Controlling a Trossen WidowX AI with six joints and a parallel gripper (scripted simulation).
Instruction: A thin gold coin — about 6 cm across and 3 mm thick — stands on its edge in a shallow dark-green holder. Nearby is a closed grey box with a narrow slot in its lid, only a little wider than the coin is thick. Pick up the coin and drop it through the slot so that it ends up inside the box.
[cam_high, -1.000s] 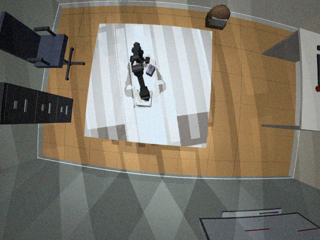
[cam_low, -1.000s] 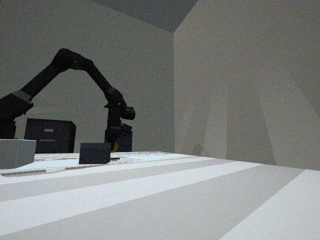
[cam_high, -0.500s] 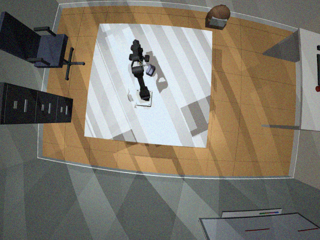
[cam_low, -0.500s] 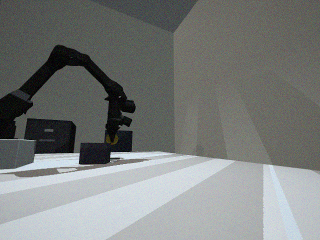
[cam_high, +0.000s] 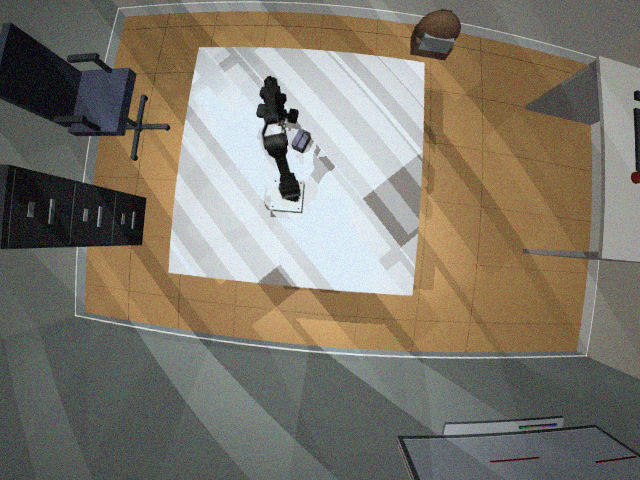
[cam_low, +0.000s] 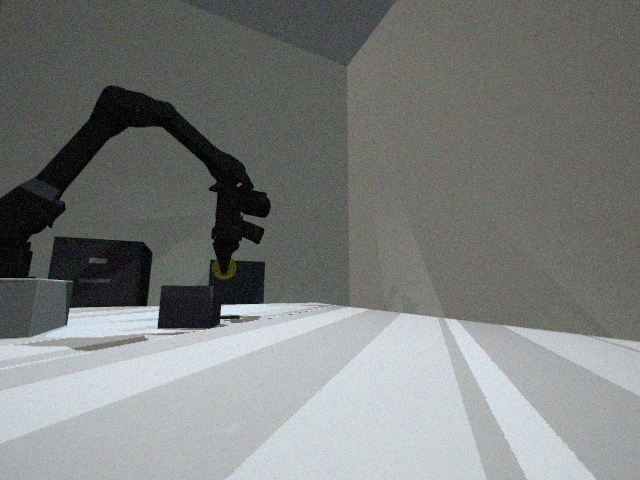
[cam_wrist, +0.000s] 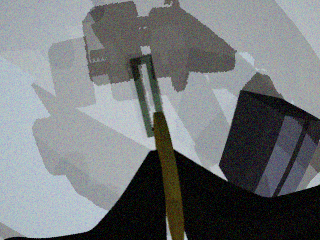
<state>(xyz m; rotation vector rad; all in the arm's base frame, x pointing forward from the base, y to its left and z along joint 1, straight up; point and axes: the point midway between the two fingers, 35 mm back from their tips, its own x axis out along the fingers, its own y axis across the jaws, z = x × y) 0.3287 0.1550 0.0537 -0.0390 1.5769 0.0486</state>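
My gripper tip is now 20 mm below the gold coin.
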